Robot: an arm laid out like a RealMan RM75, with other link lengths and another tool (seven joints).
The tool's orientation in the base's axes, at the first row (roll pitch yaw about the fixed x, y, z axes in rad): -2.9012 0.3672 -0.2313
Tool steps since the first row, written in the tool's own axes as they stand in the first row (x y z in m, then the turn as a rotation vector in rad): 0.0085 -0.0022 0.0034 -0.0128 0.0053 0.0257; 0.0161 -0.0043 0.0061 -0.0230 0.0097 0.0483; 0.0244 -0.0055 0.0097 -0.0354 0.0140 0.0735; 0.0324 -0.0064 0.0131 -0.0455 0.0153 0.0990; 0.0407 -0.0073 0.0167 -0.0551 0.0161 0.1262; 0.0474 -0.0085 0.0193 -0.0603 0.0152 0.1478; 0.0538 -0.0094 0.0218 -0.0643 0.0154 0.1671; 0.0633 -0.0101 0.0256 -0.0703 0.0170 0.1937
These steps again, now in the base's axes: 0.0074 0.0013 -0.0056 -0.0206 0.0058 -0.0199; 0.0142 0.0024 -0.0104 -0.0376 0.0110 -0.0377; 0.0211 0.0029 -0.0163 -0.0574 0.0175 -0.0570; 0.0277 0.0031 -0.0221 -0.0742 0.0264 -0.0768; 0.0345 0.0033 -0.0281 -0.0909 0.0362 -0.0982; 0.0402 0.0037 -0.0326 -0.1015 0.0449 -0.1157; 0.0455 0.0040 -0.0370 -0.1107 0.0516 -0.1318; 0.0533 0.0038 -0.0437 -0.1242 0.0597 -0.1541
